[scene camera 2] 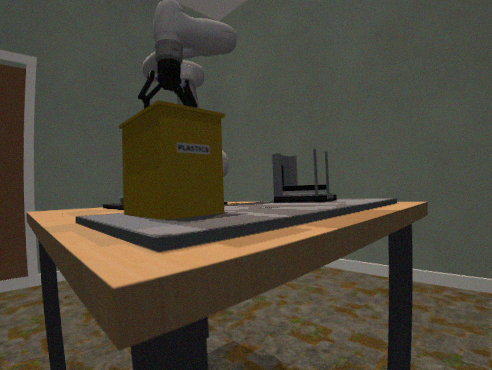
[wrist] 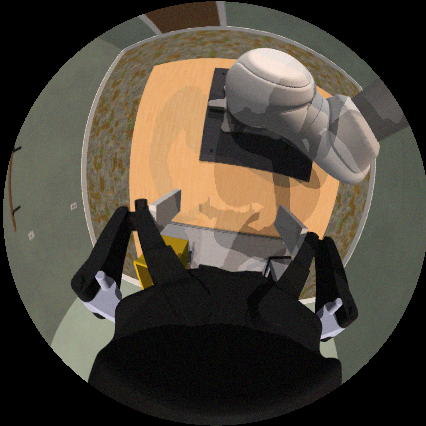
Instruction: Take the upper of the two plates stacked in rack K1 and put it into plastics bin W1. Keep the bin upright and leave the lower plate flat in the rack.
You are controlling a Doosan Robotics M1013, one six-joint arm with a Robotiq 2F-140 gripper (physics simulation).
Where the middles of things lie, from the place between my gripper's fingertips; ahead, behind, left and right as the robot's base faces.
Labels:
My hand is 300 mm short of the yellow plastics bin W1 (scene camera 2: 172,161), 190 mm to the left of it and 170 mm above it.

